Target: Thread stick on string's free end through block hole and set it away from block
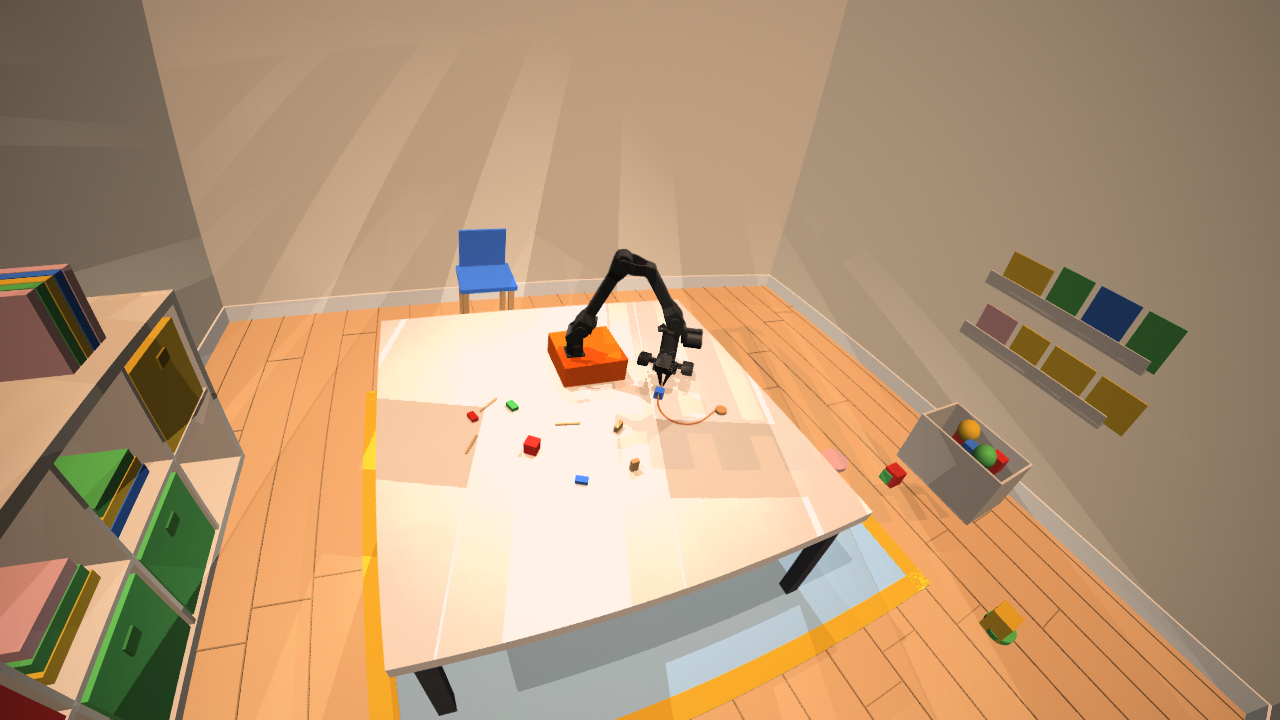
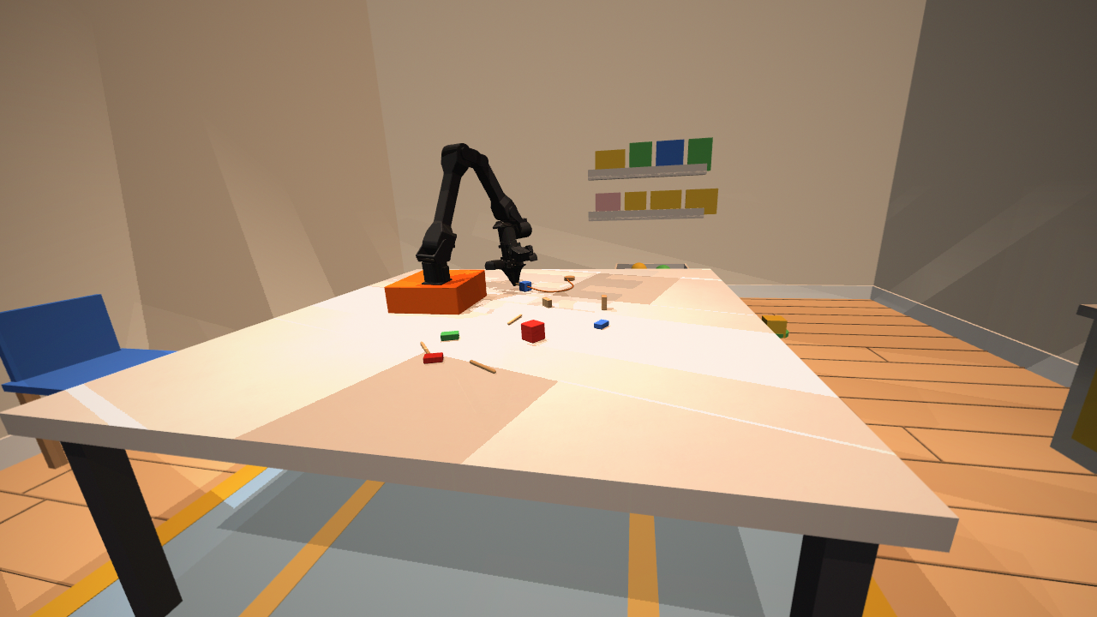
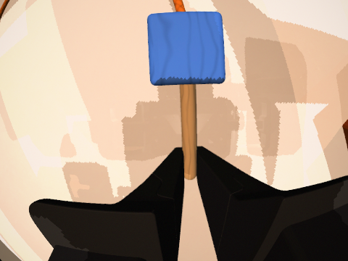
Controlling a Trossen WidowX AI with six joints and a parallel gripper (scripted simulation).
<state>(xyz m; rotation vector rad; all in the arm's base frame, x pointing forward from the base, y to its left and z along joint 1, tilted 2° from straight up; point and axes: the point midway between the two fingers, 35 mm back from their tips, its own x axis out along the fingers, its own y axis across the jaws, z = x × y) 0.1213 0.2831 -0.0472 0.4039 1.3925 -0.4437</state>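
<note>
The blue cube is 50 mm ahead of my gripper tip, 30 mm to the right of it and 10 mm above it. Also, from my gripper tip: thin wooden stick: 30 mm ahead, 20 mm to the right, 10 mm above; round wooden button: 150 mm ahead, 160 mm to the left; green piece: 40 mm ahead, 510 mm to the right.
</note>
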